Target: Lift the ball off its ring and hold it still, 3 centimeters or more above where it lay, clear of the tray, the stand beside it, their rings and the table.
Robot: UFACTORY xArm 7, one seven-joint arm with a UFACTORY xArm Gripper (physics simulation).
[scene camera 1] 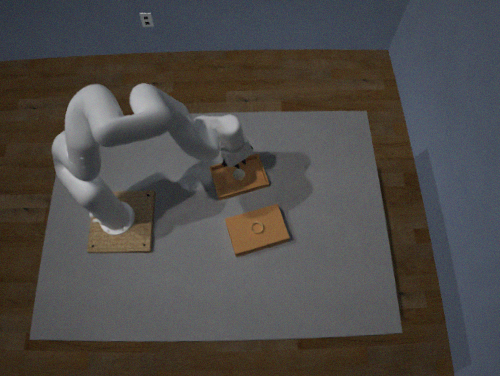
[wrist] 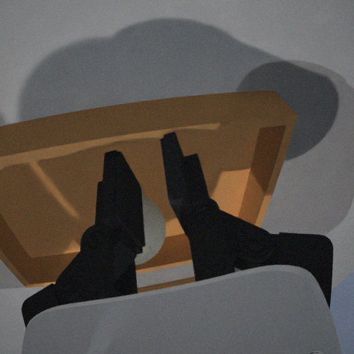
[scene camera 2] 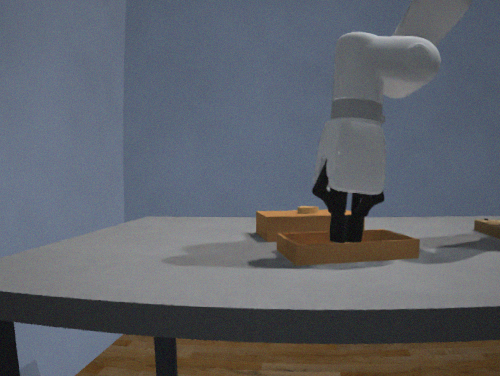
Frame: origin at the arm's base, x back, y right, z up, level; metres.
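Seen in the pictures: gripper, fingertip midpoint: (scene camera 1: 239, 163) (scene camera 2: 345, 242); arm's base, link origin: (scene camera 1: 117, 218).
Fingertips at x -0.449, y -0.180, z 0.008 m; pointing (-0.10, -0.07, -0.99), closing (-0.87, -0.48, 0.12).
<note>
Pixels of each thing's middle, then the offset from my fingertips to it. "pt": a spot on its surface instead. Level surfaces: height alone.
- pale ball, body centre: (scene camera 1: 239, 174) dy +0.047, dx +0.006, dz +0.005 m
- orange tray, body centre: (scene camera 2: 344, 245) (scene camera 1: 239, 176) dy +0.047, dx +0.006, dz -0.012 m
- empty ring, surface spot: (scene camera 2: 308, 209) (scene camera 1: 256, 221) pt dy +0.241, dx -0.042, dz +0.028 m
- grey table, surface height: dz -0.026 m
The pale ball (scene camera 1: 239, 174) (wrist: 154, 230) sits low inside the orange tray (scene camera 1: 244, 192) (scene camera 2: 360, 253) (wrist: 150, 116). The ring under it is hidden. My gripper (scene camera 1: 240, 164) (scene camera 2: 347, 239) (wrist: 149, 161) points down with its tips low over the tray, behind its near wall in scene camera 2. The fingers are drawn mostly together, with a narrow empty gap between them. In the wrist view the ball is partly hidden behind the left finger, not gripped between the two. In scene camera 2 the ball does not show.
The orange stand (scene camera 1: 245, 242) (scene camera 2: 290, 227) is a low block beside the tray, with an empty ring (scene camera 1: 252, 228) (scene camera 2: 308, 209) on top. The arm's wooden base board (scene camera 1: 142, 220) lies to the left on the grey table (scene camera 1: 325, 280) (scene camera 2: 200, 290).
</note>
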